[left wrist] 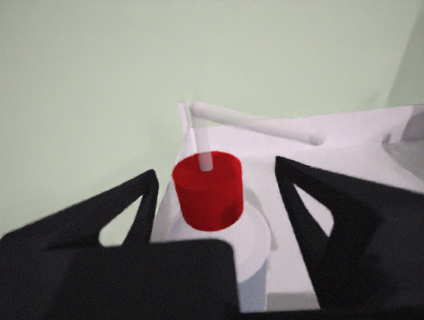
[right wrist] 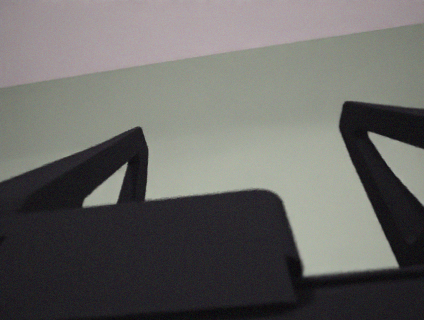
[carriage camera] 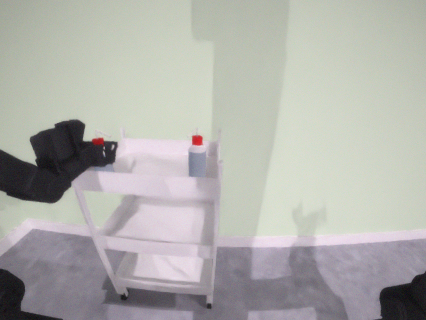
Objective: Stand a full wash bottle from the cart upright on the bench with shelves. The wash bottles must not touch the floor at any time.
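Places are measured from the left arm's base along level axes (x back, y down, z right), in metres.
Where they show: left gripper, fingertip midpoint: (left wrist: 214, 170) (carriage camera: 105, 143); right gripper, fingertip midpoint: (right wrist: 241, 126).
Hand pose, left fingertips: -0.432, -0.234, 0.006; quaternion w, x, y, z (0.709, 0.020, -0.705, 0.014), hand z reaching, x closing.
Each offset is from my left fingertips to the top centre of the thing, as dx, dy, dz. Level surfaces: height alone.
A wash bottle @(+0.034, -0.054, +0.008) (carriage camera: 98, 142) (left wrist: 210, 192) with a red cap, white shoulder and blue-grey contents stands upright at the left end of the cart's top tray. My left gripper (carriage camera: 111, 152) (left wrist: 214, 170) is open, with its fingers on either side of this bottle's cap and not closed on it; the gripper partly hides the bottle in the carriage view. A second wash bottle @(-0.009, -0.054, +0.297) (carriage camera: 197, 159), also upright with a red cap, stands at the right end of the same tray. The white cart (carriage camera: 150, 185) has three tiers. My right gripper (right wrist: 241, 126) is open and empty. The bench with shelves does not show.
The cart's raised tray walls and corner posts stand close around the bottles. A pale green wall (carriage camera: 350, 100) is behind the cart, with a white skirting board (carriage camera: 325, 239) above the grey floor @(dy +0.782) (carriage camera: 270, 265). Dark robot parts show at both lower corners of the carriage view.
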